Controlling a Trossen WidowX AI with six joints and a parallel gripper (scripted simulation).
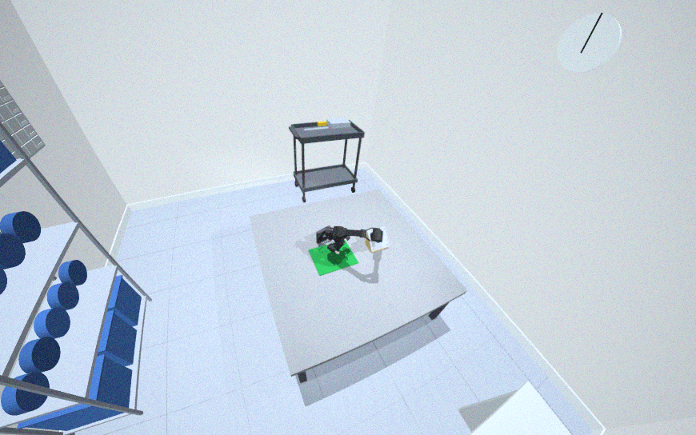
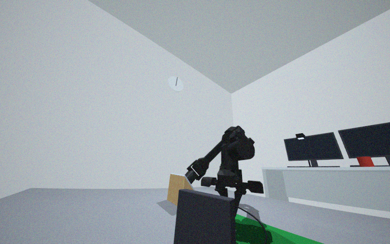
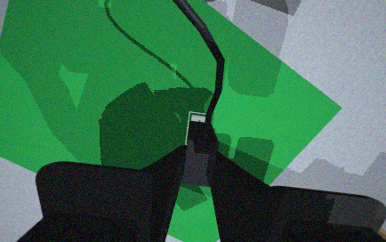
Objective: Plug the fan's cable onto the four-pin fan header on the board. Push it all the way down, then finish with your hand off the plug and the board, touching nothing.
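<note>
The green board lies 50 mm below my gripper tip, 40 mm ahead of it and 20 mm to the left of it. Round my gripper tip: black fan: 140 mm to the right, 60 mm ahead, 20 mm above; dark plug: 10 mm to the right, 10 mm above.
</note>
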